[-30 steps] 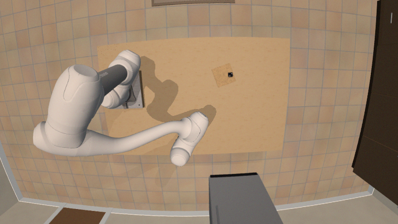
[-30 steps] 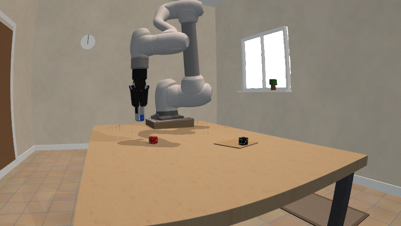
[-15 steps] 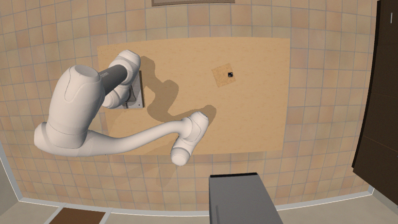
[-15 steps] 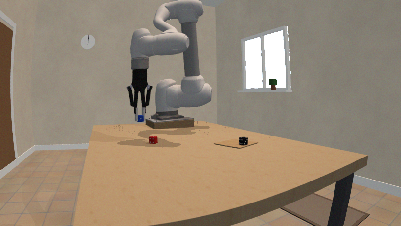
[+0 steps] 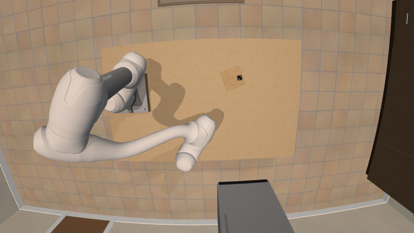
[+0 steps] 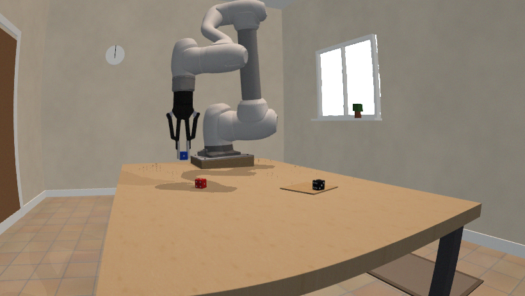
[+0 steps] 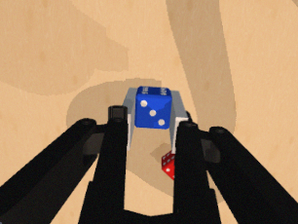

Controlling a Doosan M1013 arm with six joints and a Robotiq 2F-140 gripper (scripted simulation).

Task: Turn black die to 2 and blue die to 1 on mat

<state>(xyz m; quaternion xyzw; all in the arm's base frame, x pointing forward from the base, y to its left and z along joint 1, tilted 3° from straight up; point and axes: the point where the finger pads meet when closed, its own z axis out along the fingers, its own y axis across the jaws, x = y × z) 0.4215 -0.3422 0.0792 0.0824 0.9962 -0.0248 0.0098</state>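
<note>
My gripper is now 20 mm above the blue die. Also, from my hand: red die (130 mm ahead, 110 mm below, 20 mm to the left); black die (380 mm ahead, 320 mm to the left, 100 mm below); cork mat (330 mm ahead, 320 mm to the left, 120 mm below).
</note>
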